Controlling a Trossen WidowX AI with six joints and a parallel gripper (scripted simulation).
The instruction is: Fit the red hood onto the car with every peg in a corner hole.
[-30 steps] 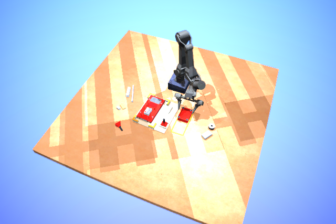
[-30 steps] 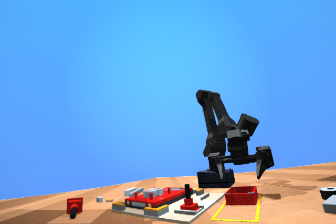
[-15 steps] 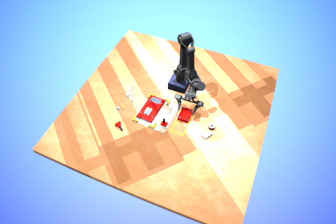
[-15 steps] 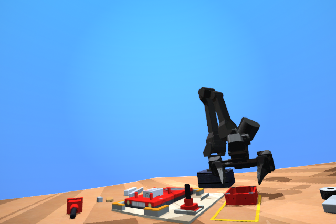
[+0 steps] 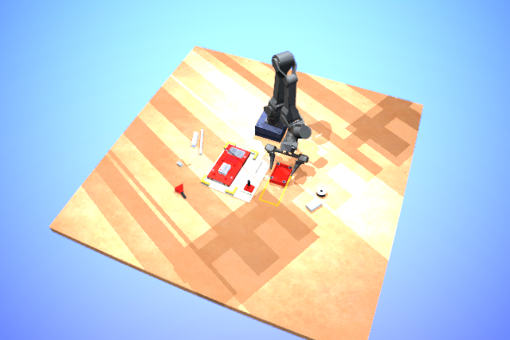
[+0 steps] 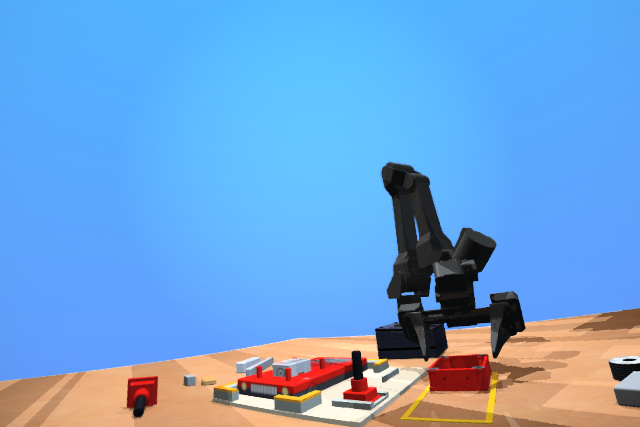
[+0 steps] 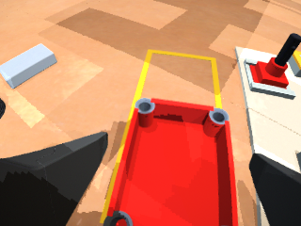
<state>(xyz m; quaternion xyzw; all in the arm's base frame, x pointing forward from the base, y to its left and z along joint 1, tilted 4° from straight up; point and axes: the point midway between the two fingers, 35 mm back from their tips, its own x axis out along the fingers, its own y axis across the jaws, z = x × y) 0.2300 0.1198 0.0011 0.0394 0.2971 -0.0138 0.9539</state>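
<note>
The red hood lies 1 cm behind my gripper tip and 2 cm below it. The rest, counted from my gripper tip: grey engine block 6 cm ahead, 23 cm to the right, 1 cm below; then jig 4 cm ahead, 20 cm to the right, 2 cm below; then black wheel 3 cm ahead, 19 cm to the left, 2 cm below.
</note>
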